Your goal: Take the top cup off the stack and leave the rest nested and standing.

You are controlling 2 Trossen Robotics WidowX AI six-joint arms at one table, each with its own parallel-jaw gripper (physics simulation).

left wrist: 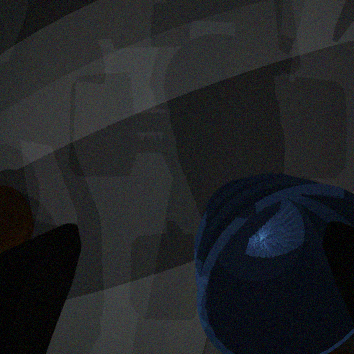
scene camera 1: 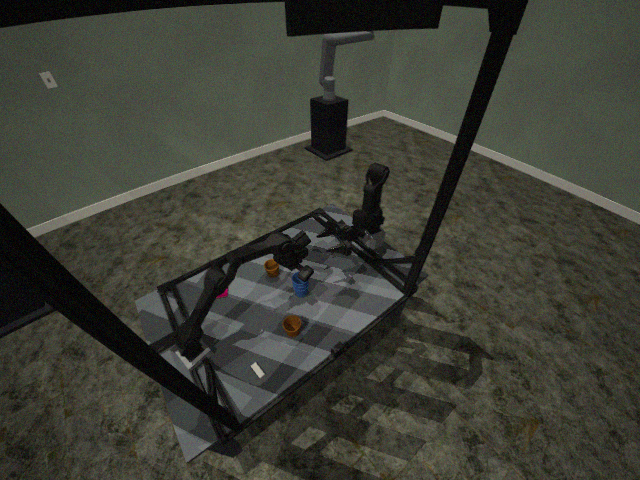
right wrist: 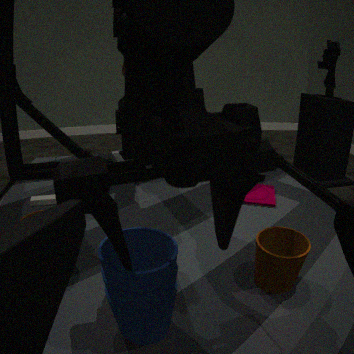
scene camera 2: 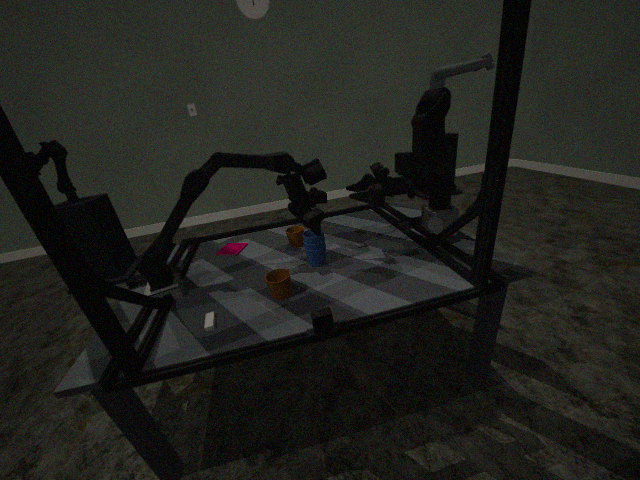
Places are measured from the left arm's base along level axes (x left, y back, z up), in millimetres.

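Where they show: left gripper, between the fingertips: [left wrist: 205, 237] [scene camera 1: 297, 273] [right wrist: 178, 260] [scene camera 2: 314, 231]; right gripper, between the fingertips: [scene camera 1: 321, 243] [right wrist: 215, 214] [scene camera 2: 347, 192]; left arm's base, origin of its link: [scene camera 1: 192, 350] [scene camera 2: 162, 283]; right arm's base, origin of its link: [scene camera 1: 372, 229] [scene camera 2: 439, 207].
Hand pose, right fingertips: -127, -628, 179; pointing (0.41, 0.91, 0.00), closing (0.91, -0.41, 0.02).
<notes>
Each offset is from my right fingertips to the centre of the thing, as dx, dy, dz.
A stack of nested blue cups {+3, +137, -140} [scene camera 1: 300, 285] [scene camera 2: 314, 248] [left wrist: 277, 263] [right wrist: 140, 281] stands upright near the middle of the checkered table. My left gripper [scene camera 1: 304, 272] [scene camera 2: 313, 224] [right wrist: 178, 260] is open and points down at the stack's rim. In the right wrist view one finger dips inside the top cup and the other hangs outside it, clear of the wall. My right gripper [scene camera 1: 330, 233] [scene camera 2: 361, 186] is open and empty, low at the table's far edge, well away from the stack.
Two single orange cups stand upright, one {+189, +142, -187} [scene camera 1: 271, 268] [scene camera 2: 294, 235] [right wrist: 282, 258] behind the stack and one {-99, +301, -187} [scene camera 1: 291, 326] [scene camera 2: 278, 284] in front. A pink card {+326, +386, -218} [scene camera 1: 223, 293] [scene camera 2: 231, 249] [right wrist: 260, 194] and a white block {-105, +506, -216} [scene camera 1: 257, 370] [scene camera 2: 209, 319] lie flat. Black frame posts [scene camera 1: 461, 143] ring the table.
</notes>
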